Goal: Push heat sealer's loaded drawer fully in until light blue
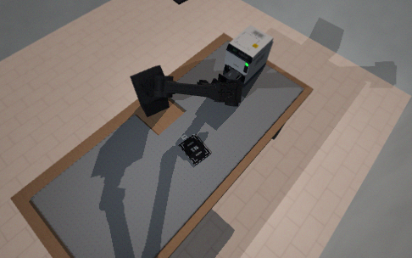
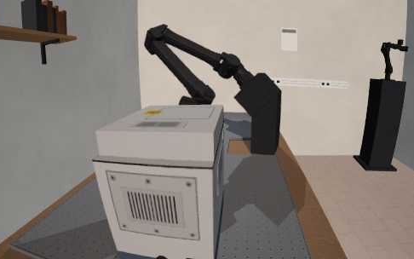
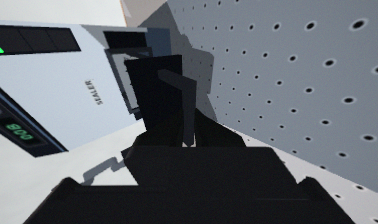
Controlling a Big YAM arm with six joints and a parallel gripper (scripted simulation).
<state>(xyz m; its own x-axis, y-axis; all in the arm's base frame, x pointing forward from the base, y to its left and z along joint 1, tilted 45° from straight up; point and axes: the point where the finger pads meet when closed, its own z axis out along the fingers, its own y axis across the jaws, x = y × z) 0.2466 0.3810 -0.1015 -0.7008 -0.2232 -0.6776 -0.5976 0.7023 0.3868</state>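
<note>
Now: the black sealer drawer 12 cm to the left of my hand, 2 cm behind it and 1 cm below it.
</note>
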